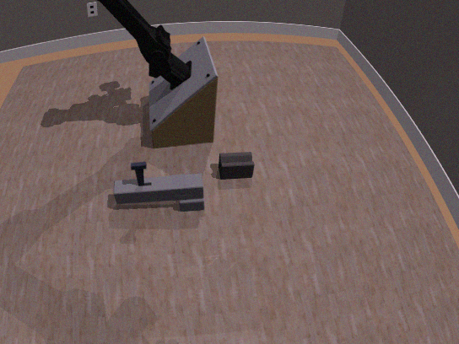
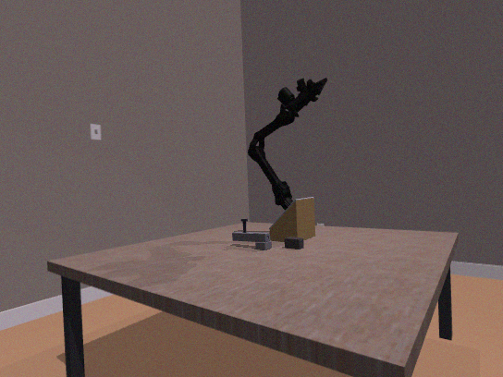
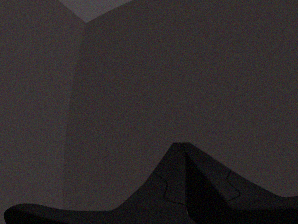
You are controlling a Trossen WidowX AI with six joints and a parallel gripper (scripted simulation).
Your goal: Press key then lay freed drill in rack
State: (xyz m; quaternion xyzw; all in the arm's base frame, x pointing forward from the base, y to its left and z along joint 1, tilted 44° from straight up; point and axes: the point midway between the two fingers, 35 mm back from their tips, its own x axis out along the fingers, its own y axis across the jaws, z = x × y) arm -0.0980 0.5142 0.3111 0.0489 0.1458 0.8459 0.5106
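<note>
The dark key lies 320 mm ahead of my gripper tip, 260 mm to the right of it and 660 mm below it. Also, from my gripper tip: dark rack: 230 mm ahead, 60 mm to the right, 730 mm below; then short bit: 310 mm ahead, 200 mm to the right, 700 mm below; then grey housing block: 310 mm ahead, 220 mm to the right, 710 mm below.
</note>
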